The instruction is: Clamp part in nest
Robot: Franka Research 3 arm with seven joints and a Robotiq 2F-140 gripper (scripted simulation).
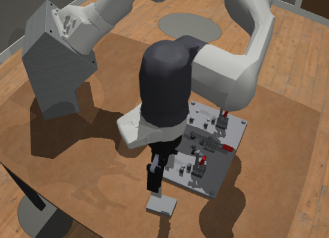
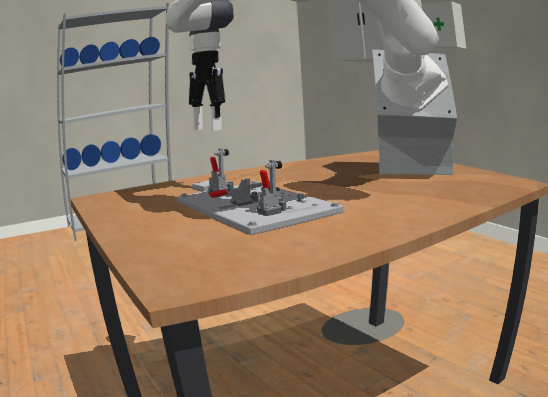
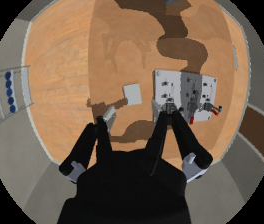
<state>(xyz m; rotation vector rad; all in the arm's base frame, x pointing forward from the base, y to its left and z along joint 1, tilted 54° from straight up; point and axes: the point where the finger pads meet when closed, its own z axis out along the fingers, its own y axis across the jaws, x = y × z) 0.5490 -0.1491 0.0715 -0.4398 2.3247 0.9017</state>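
My gripper is now 180 mm above the flat grey block. Also, from my hand: toggle clamp: 70 mm behind, 260 mm to the left, 140 mm below; then grey fixture plate: 90 mm behind, 240 mm to the left, 180 mm below.
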